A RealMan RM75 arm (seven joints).
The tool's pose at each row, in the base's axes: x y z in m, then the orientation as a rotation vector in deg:
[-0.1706 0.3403 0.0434 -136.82 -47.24 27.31]
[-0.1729 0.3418 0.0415 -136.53 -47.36 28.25]
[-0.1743 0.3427 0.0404 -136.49 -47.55 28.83]
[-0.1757 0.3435 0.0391 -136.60 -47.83 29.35]
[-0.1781 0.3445 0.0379 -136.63 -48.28 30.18]
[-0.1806 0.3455 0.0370 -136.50 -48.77 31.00]
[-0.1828 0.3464 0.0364 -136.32 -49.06 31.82]
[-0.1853 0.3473 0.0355 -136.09 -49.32 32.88]
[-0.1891 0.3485 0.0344 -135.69 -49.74 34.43]
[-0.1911 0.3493 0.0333 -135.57 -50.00 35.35]
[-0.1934 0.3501 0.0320 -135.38 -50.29 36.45]
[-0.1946 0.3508 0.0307 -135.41 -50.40 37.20]
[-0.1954 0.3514 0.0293 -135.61 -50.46 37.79]
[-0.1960 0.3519 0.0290 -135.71 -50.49 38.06]
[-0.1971 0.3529 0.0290 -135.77 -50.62 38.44]
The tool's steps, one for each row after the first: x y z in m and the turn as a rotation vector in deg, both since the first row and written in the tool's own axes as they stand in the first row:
[-0.0005 -0.0008 0.0032 0.30 -0.68 0.04]
[-0.0008 -0.0014 0.0051 0.32 -1.14 0.05]
[-0.0011 -0.0017 0.0071 0.16 -1.60 0.04]
[-0.0021 -0.0027 0.0096 0.03 -2.33 -0.03]
[-0.0032 -0.0040 0.0119 0.03 -3.04 -0.18]
[-0.0042 -0.0052 0.0138 0.14 -3.70 -0.22]
[-0.0053 -0.0063 0.0161 0.31 -4.51 -0.21]
[-0.0072 -0.0081 0.0193 0.60 -5.71 -0.24]
[-0.0080 -0.0089 0.0214 0.66 -6.43 -0.22]
[-0.0090 -0.0096 0.0239 0.77 -7.29 -0.19]
[-0.0093 -0.0098 0.0258 0.74 -7.86 -0.07]
[-0.0093 -0.0097 0.0275 0.56 -8.31 0.11]
[-0.0094 -0.0102 0.0282 0.47 -8.52 0.20]
[-0.0096 -0.0113 0.0291 0.38 -8.84 0.23]

